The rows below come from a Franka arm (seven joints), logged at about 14 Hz.
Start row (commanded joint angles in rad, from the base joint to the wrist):
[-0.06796, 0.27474, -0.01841, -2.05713, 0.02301, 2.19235, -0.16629]
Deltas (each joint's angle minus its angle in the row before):
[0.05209, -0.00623, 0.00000, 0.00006, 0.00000, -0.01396, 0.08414]
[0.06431, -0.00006, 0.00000, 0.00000, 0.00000, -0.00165, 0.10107]
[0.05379, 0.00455, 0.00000, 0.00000, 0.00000, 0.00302, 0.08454]
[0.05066, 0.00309, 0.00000, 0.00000, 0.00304, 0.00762, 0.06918]
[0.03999, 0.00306, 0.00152, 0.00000, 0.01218, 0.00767, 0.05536]
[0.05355, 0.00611, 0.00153, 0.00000, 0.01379, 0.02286, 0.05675]
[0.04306, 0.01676, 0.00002, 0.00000, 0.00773, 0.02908, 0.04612]
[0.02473, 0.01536, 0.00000, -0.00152, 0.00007, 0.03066, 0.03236]
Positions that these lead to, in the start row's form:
[-0.01587, 0.26851, -0.01841, -2.05707, 0.02301, 2.17839, -0.08215]
[0.04844, 0.26845, -0.01841, -2.05707, 0.02301, 2.17674, 0.01892]
[0.10223, 0.27300, -0.01841, -2.05707, 0.02301, 2.17976, 0.10346]
[0.15289, 0.27609, -0.01841, -2.05707, 0.02605, 2.18738, 0.17264]
[0.19288, 0.27915, -0.01689, -2.05707, 0.03823, 2.19505, 0.22800]
[0.24643, 0.28526, -0.01536, -2.05707, 0.05202, 2.21791, 0.28475]
[0.28949, 0.30202, -0.01534, -2.05707, 0.05975, 2.24699, 0.33087]
[0.31422, 0.31738, -0.01534, -2.05859, 0.05982, 2.27765, 0.36323]

